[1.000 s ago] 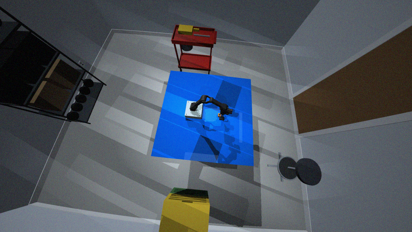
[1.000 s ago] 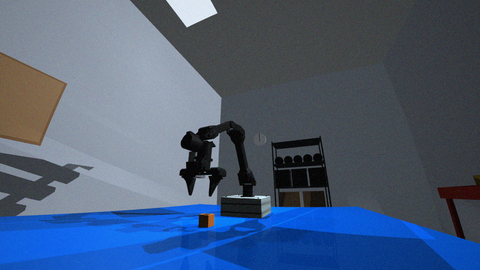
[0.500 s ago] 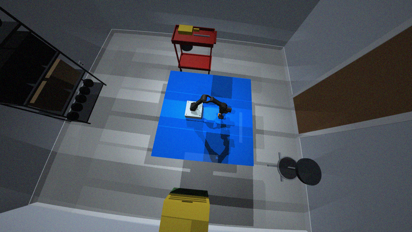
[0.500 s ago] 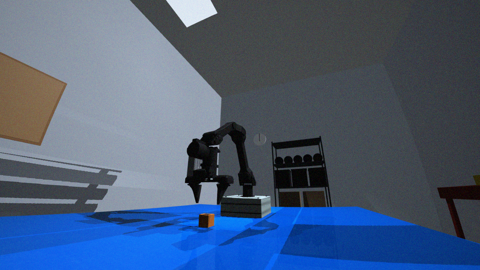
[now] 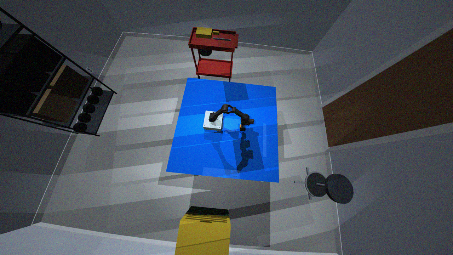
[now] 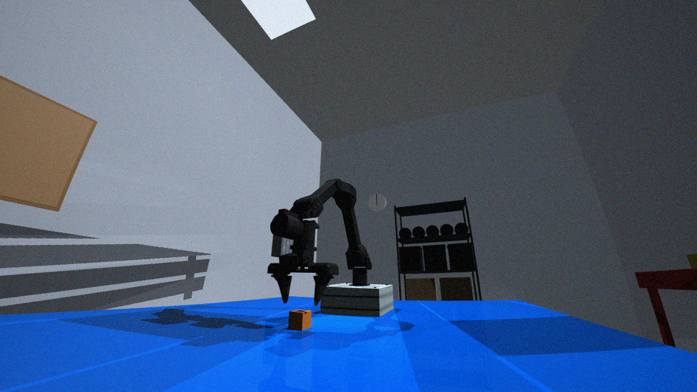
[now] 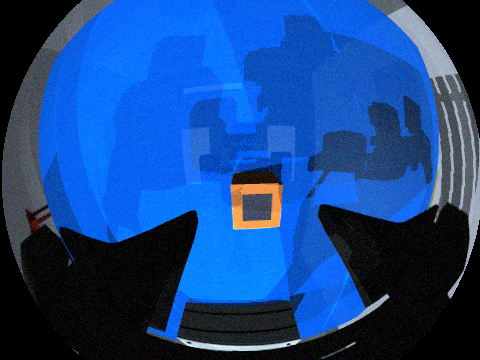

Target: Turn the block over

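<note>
Right now my gripper tip is 30 mm above the orange block.
</note>
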